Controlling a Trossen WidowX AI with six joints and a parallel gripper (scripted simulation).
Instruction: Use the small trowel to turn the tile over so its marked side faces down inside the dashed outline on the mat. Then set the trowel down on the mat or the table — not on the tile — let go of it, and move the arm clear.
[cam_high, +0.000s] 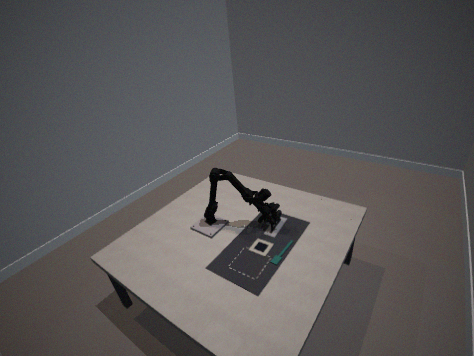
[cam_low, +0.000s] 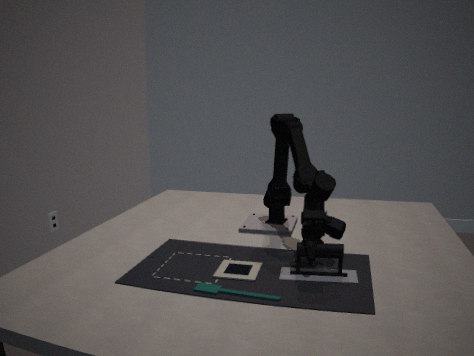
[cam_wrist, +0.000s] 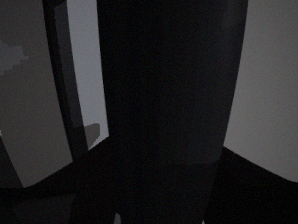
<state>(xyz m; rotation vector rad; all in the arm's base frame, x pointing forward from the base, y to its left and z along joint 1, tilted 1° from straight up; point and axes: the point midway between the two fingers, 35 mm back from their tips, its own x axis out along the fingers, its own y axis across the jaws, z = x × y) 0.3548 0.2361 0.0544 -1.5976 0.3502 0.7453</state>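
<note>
My gripper tip is now 3 cm short of the tile, 19 cm to the left of it and 4 cm above it. Also, from my gripper tip: green trowel: 15 cm ahead, 16 cm to the right, 4 cm below.
</note>
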